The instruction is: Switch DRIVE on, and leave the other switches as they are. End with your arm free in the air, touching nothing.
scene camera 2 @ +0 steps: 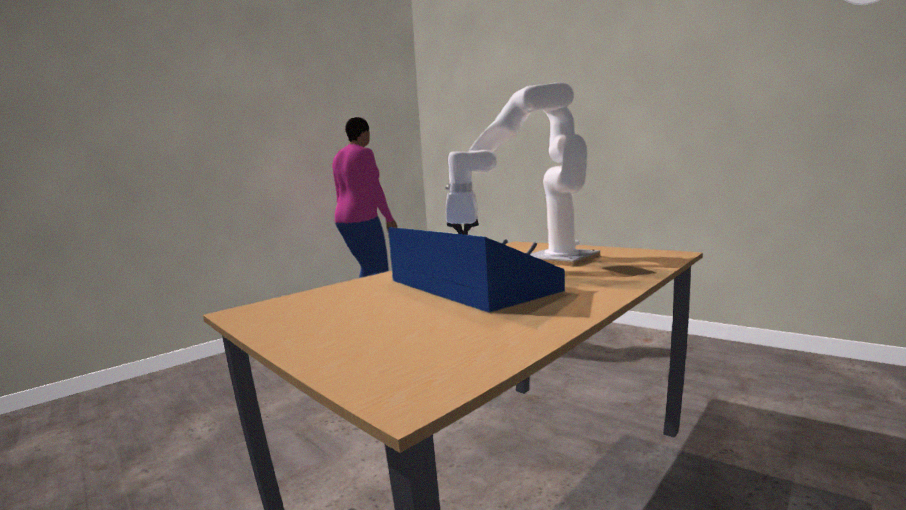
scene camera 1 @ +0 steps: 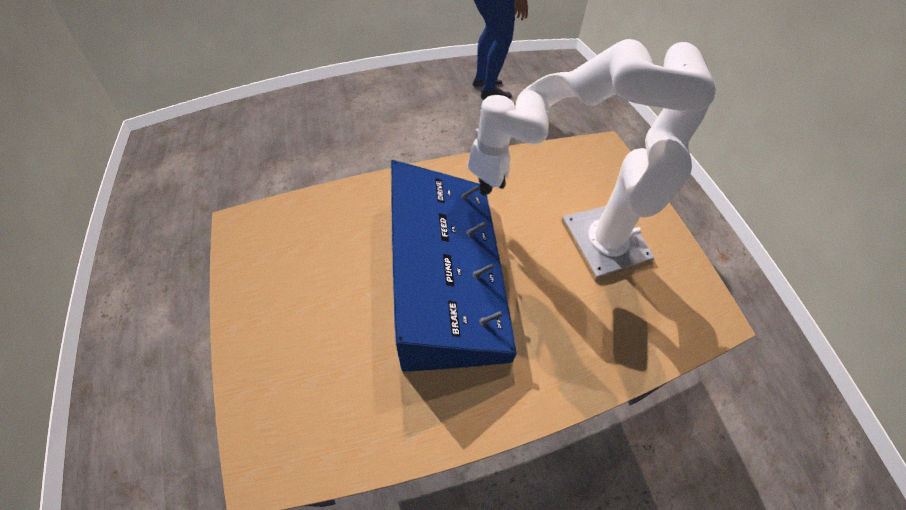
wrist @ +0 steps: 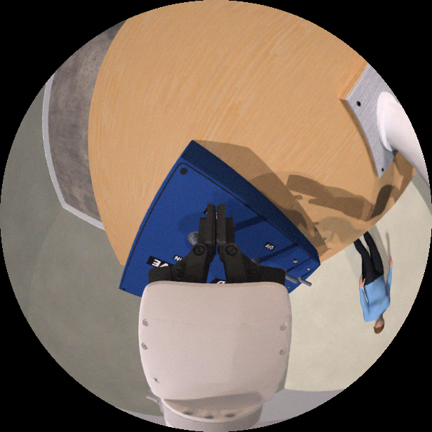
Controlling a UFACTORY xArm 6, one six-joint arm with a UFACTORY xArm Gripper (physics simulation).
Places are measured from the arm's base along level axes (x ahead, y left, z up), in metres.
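Pixels of known places: gripper, fingertip midpoint: (scene camera 1: 485, 192); arm's base at its link origin: (scene camera 2: 562, 253) (scene camera 1: 608, 238).
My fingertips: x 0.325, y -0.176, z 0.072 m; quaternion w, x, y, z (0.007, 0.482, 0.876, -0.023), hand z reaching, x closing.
For each thing: its middle in the pictures, then the offset to it from my fingertips. Level surfaces: height alone.
- blue switch panel at the middle of its body: (scene camera 1: 443, 261) (scene camera 2: 465, 265) dy +0.168, dx +0.158, dz -0.031 m
- DRIVE lever at the middle of its body: (scene camera 1: 471, 191) dy +0.005, dx +0.041, dz +0.018 m
- FEED lever at the middle of its body: (scene camera 1: 477, 227) dy +0.123, dx +0.061, dz +0.018 m
- PUMP lever at the middle of its body: (scene camera 1: 484, 269) dy +0.241, dx +0.081, dz +0.018 m
- BRAKE lever at the middle of its body: (scene camera 1: 492, 317) dy +0.360, dx +0.100, dz +0.018 m
- wooden table at its surface level: dz -0.094 m
The blue switch panel (scene camera 1: 415, 253) (scene camera 2: 437, 266) (wrist: 165, 215) has four grey levers labelled DRIVE, FEED, PUMP and BRAKE. The DRIVE lever (scene camera 1: 467, 195) leans toward its OFF side; in the wrist view its round base (wrist: 194, 238) shows beside the fingers. The FEED lever (scene camera 1: 475, 229), PUMP lever (scene camera 1: 483, 272) and BRAKE lever (scene camera 1: 490, 318) lean the same way. My gripper (scene camera 1: 486, 188) (wrist: 216, 213) is shut and empty, low at the OFF side of the DRIVE lever, close to its tip. Contact cannot be told. In scene camera 2 the panel hides the fingertips.
The panel stands on a wooden table (scene camera 1: 285, 285) (scene camera 2: 380, 354) (wrist: 210, 75). The arm's base plate (scene camera 1: 580, 237) (wrist: 362, 120) is on the panel's OFF side. A person in a pink top (scene camera 2: 358, 183) stands behind the table; a person in light blue (wrist: 376, 295) shows in the wrist view.
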